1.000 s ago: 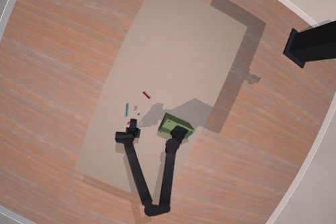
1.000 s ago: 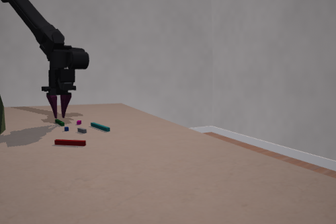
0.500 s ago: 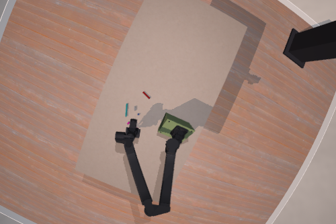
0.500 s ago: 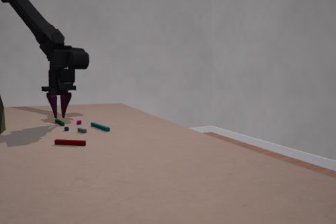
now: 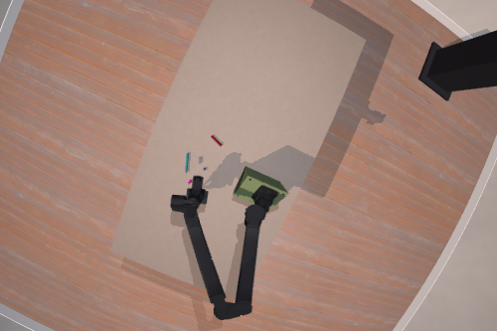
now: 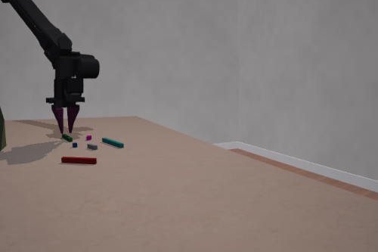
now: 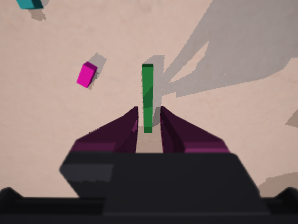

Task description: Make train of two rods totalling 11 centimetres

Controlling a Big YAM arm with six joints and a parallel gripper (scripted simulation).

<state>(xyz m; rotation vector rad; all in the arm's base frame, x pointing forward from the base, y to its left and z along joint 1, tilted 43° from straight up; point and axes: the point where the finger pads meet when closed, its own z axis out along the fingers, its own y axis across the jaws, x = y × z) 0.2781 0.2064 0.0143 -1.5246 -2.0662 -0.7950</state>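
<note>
The green rod is 2 cm below my hand. Also, from my hand: magenta rod 7 cm ahead, 2 cm to the right, 2 cm below; grey rod 7 cm ahead, 14 cm to the right, 2 cm below; blue rod 2 cm ahead, 11 cm to the right, 2 cm below.
</note>
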